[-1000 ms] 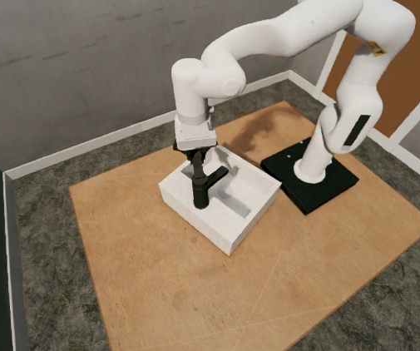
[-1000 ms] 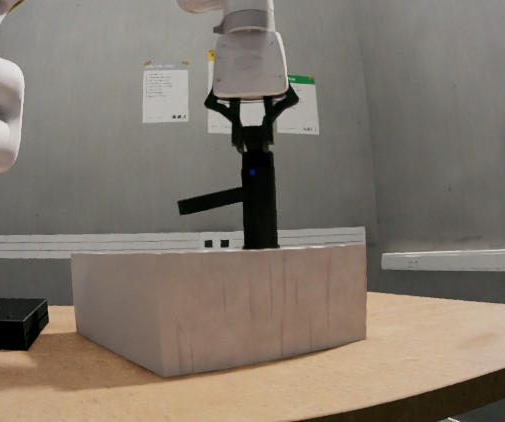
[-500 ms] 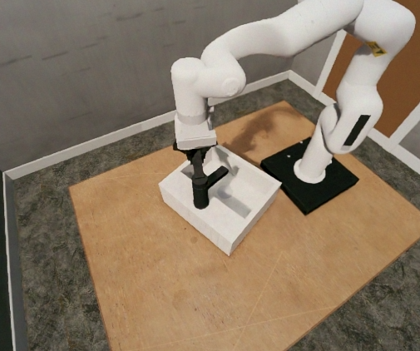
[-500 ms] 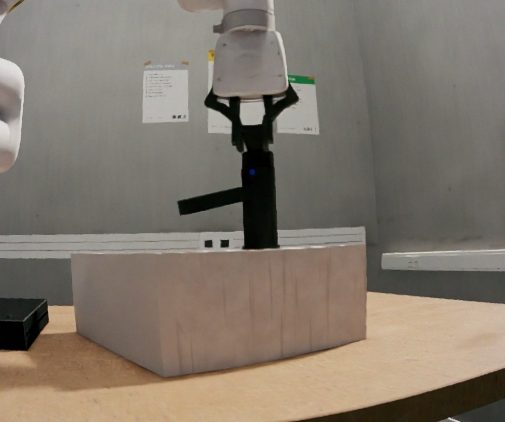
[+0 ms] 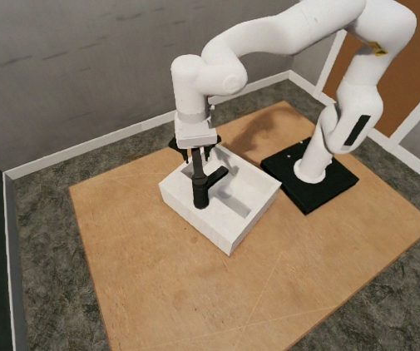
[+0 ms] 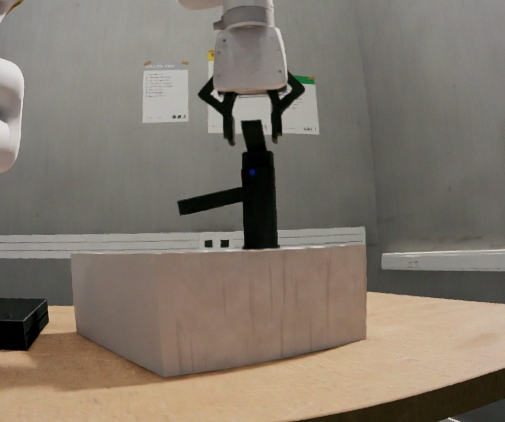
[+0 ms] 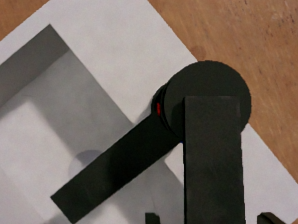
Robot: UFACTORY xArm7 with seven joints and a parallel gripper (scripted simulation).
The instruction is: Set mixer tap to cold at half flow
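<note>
The lever lies 20 mm to the left of my hand, 10 mm below it and 10 mm ahead of it. The rest, counted from my hand: white sink block 250 mm below, 90 mm behind, 20 mm to the left; black mixer tap 50 mm to the left, 50 mm below, 10 mm ahead.
</note>
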